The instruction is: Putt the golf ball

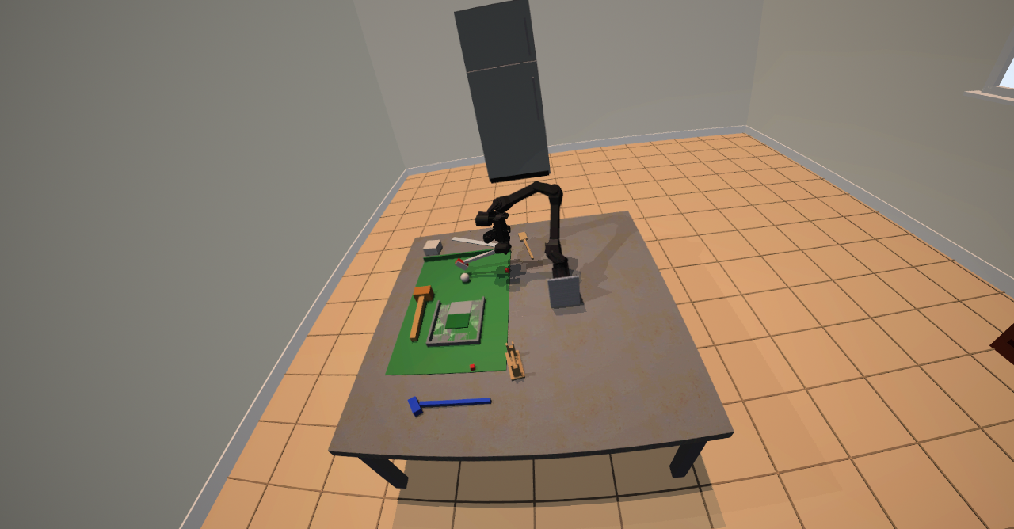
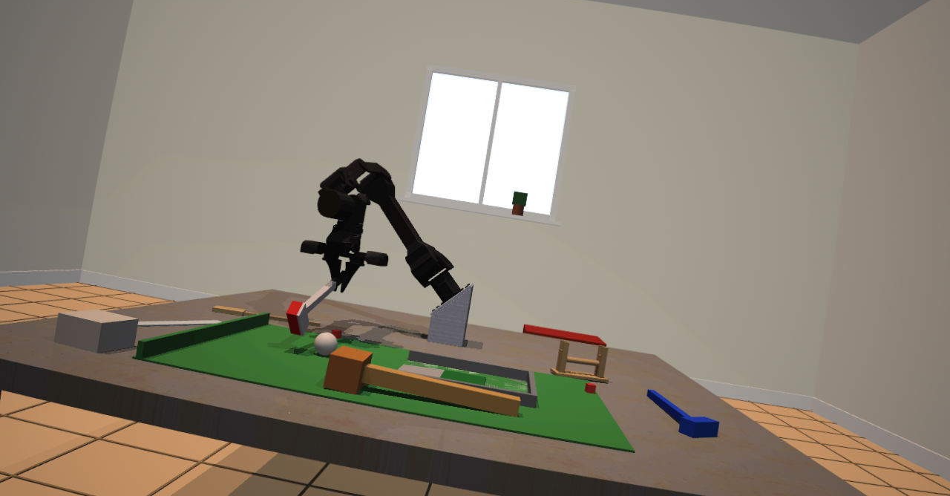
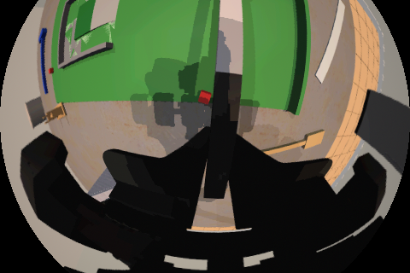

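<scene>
Right now the red putter is 12 cm ahead of my gripper tip. The rest, counted from my gripper tip: white golf ball: 21 cm ahead, 5 cm to the left, 8 cm below; then wooden stand: 3 cm behind, 55 cm to the left, 7 cm below; then white bar: 21 cm ahead, 29 cm to the right, 10 cm below.
</scene>
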